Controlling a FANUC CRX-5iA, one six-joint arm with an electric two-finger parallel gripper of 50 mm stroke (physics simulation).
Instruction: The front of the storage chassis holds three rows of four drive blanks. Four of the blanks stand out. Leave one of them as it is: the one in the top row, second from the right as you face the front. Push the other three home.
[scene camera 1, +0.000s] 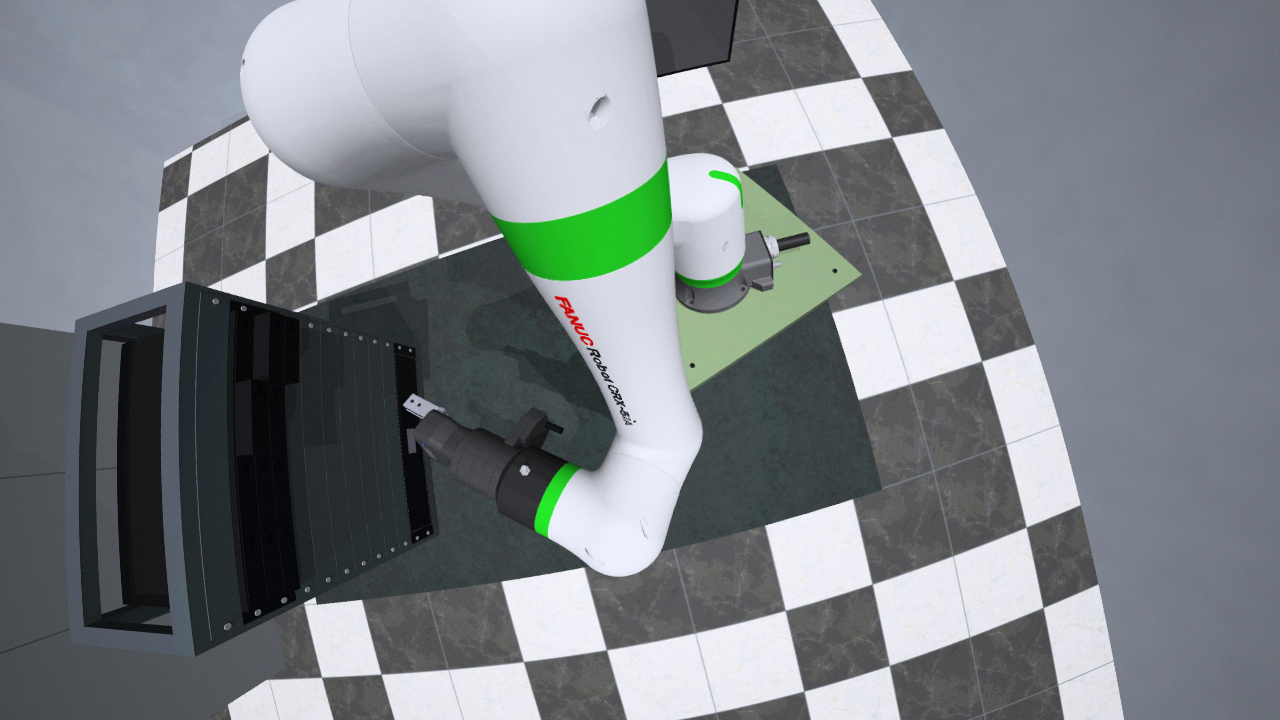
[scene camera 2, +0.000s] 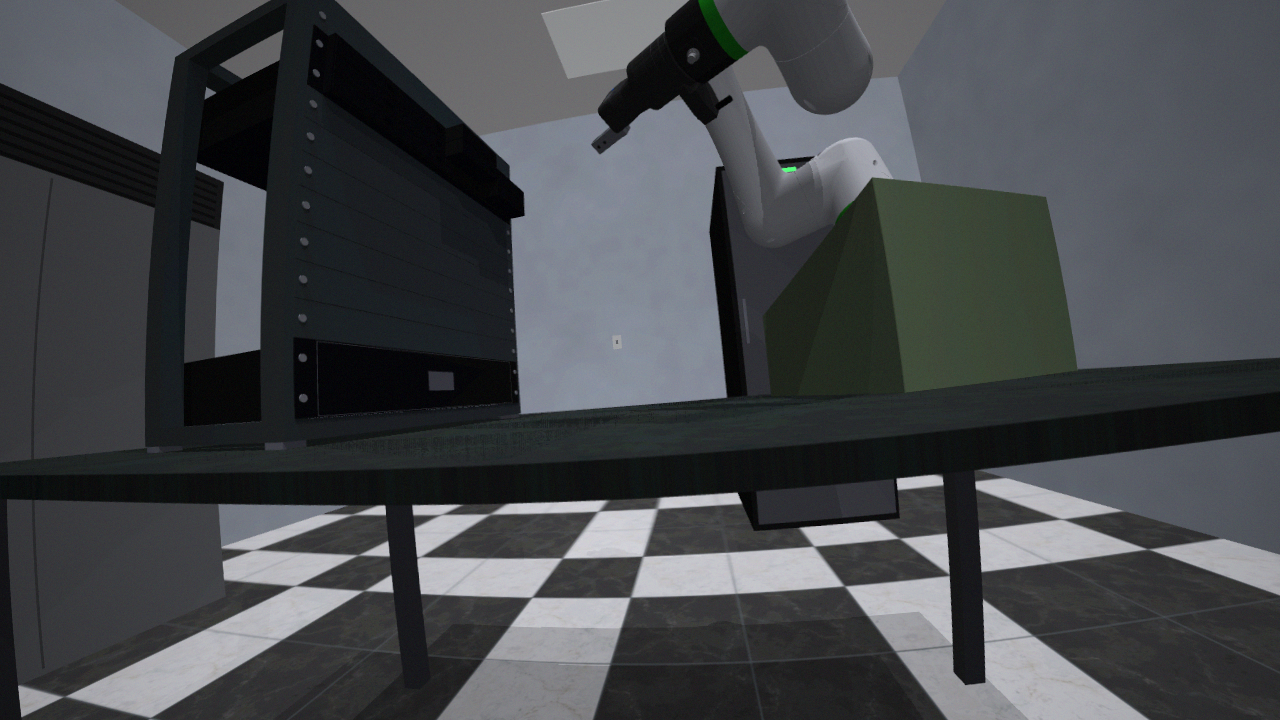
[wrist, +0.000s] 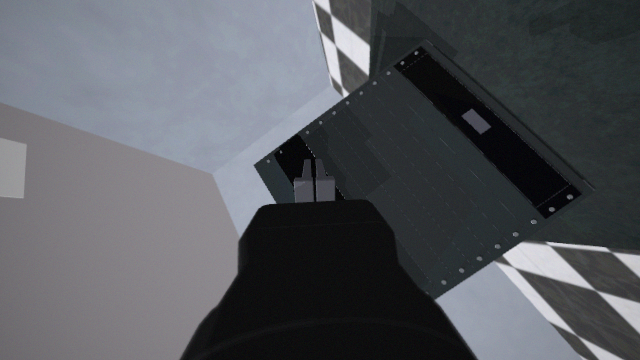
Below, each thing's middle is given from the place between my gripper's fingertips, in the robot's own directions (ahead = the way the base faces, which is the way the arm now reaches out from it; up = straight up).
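Measured from the rack (scene camera 2: 387, 276), my gripper is 2 cm to the right of it and 40 cm short of it, and it is 15 cm above it.
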